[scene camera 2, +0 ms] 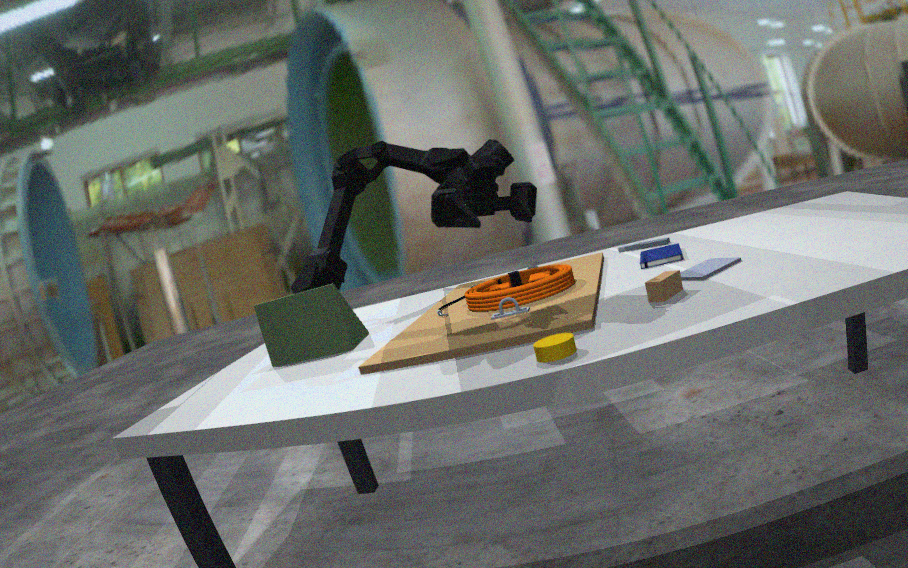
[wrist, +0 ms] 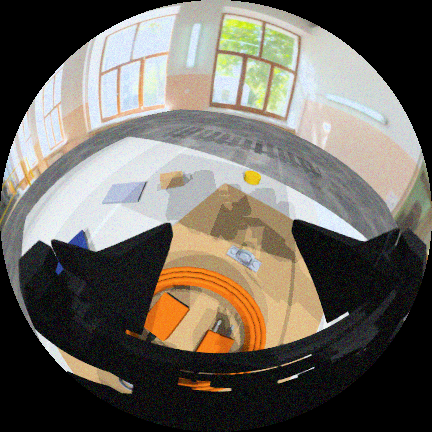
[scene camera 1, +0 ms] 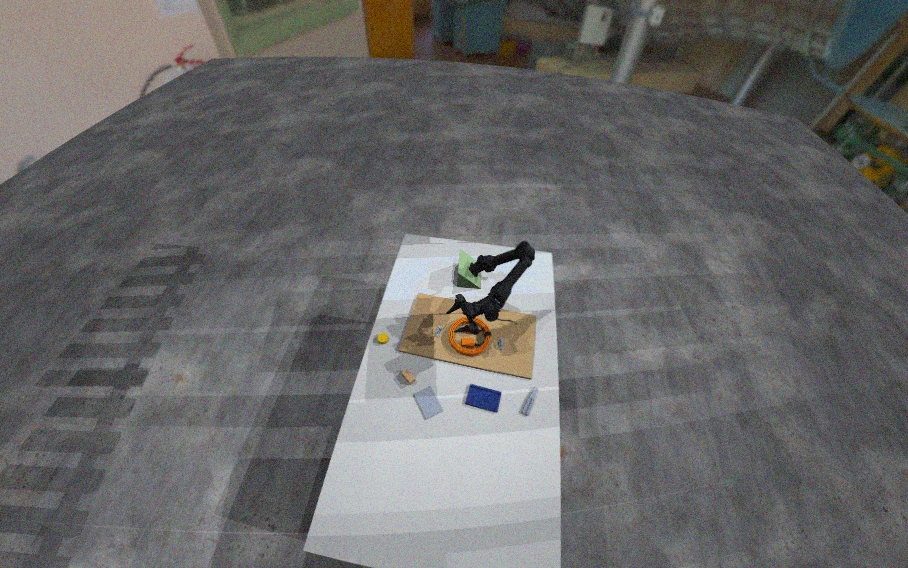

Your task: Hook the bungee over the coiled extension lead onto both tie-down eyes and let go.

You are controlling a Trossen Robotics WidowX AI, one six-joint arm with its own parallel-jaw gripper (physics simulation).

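Where they show: gripper, fingertip midpoint: (scene camera 2: 505, 222) (wrist: 234, 227) (scene camera 1: 450, 322); arm's base, link origin: (scene camera 2: 314, 325) (scene camera 1: 473, 269).
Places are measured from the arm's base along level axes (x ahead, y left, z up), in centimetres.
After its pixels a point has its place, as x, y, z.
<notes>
The orange coiled extension lead (scene camera 1: 469, 351) @[47.2, 9.5, -0.6] (scene camera 2: 549, 288) @[45.3, 0.4, -2.1] (wrist: 248, 304) @[35.4, -0.6, -0.5] lies on the wooden board (scene camera 1: 515, 365) @[46.8, 31.4, -3.4] (scene camera 2: 415, 346) @[27.5, -17.5, -3.4] (wrist: 196, 245) @[47.5, -4.2, -3.4]. One metal tie-down eye (scene camera 1: 438, 330) @[40.7, -7.3, -0.9] (scene camera 2: 498, 313) @[38.1, -7.8, -2.8] (wrist: 235, 251) @[41.7, -7.4, -2.8] stands beside the coil; the other eye (scene camera 1: 500, 343) @[37.9, 22.6, -3.1] is on its opposite side. The bungee, a thin black cord (scene camera 1: 506, 320) (scene camera 2: 455, 305), shows in part on the board beside the coil, with a small hook at one end in scene camera 2; its rest is hidden. My gripper (scene camera 1: 453, 320) @[41.3, -1.5, 10.2] (scene camera 2: 498, 213) @[41.3, -1.5, 10.2] (wrist: 234, 227) @[41.3, -1.5, 10.2] is open and empty, above the coil and the first eye.
A green wedge (scene camera 1: 467, 269) @[3.5, -2.9, 3.2] (scene camera 2: 311, 326) @[4.3, -7.7, 1.2] stands by the arm's base. A yellow disc (scene camera 1: 382, 338) @[51.7, -31.6, -2.7] (scene camera 2: 555, 347) @[51.8, -34.1, -3.0] (wrist: 252, 177) @[50.5, -30.0, -2.7], a brown block (scene camera 1: 407, 377) @[66.6, -13.3, -1.6] (scene camera 2: 663, 286) @[65.6, -16.1, -2.5] (wrist: 172, 179) @[64.3, -12.7, -2.2], a grey-blue slab (scene camera 1: 427, 402) @[73.9, -1.8, -4.0] (scene camera 2: 711, 268) @[74.5, -3.7, -4.0] (wrist: 125, 192) @[72.3, -1.8, -4.0], a blue box (scene camera 1: 483, 397) @[65.3, 20.6, -3.4] (scene camera 2: 661, 255) @[65.4, 16.8, -3.4] and a grey tool (scene camera 1: 528, 401) @[61.8, 39.8, -3.5] lie off the board.
</notes>
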